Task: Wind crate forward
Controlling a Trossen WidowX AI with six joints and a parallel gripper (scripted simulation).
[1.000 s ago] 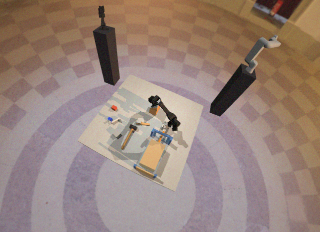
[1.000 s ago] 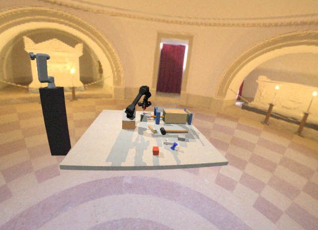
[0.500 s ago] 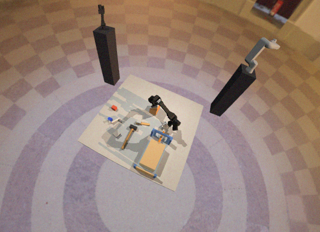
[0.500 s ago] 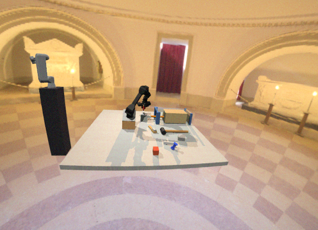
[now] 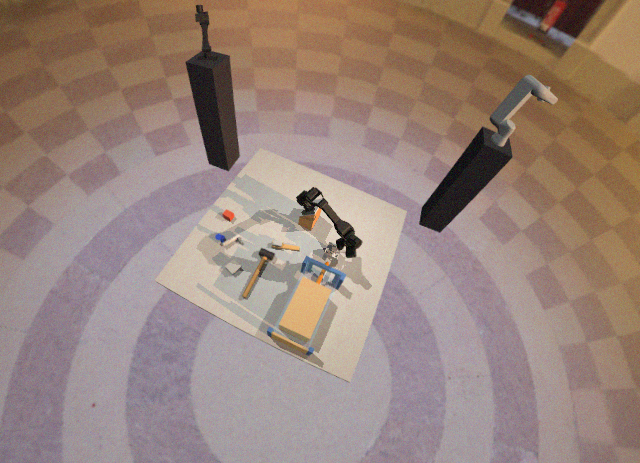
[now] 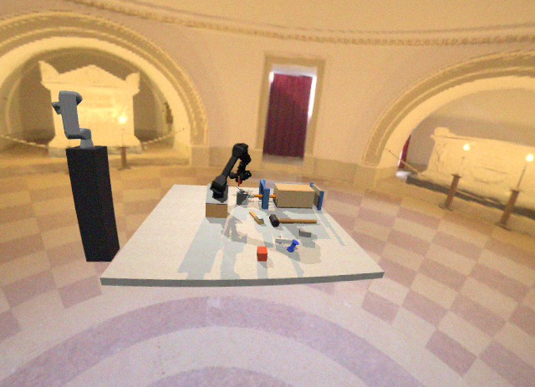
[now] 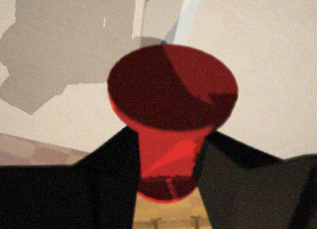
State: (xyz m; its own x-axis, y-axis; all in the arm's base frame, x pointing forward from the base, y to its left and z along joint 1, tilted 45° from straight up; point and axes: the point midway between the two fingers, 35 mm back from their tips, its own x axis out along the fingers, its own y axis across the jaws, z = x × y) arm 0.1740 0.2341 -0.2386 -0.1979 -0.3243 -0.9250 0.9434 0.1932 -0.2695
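The red-knobbed handle is 50 mm to the right of my gripper tip, 30 mm below it and 10 mm ahead of it. From my gripper tip the other things lie so: winch: 120 mm to the right, 100 mm below, 10 mm ahead; then red knob: 20 mm to the right, 10 mm ahead; then frame: 190 mm ahead, 120 mm to the right, 30 mm below.
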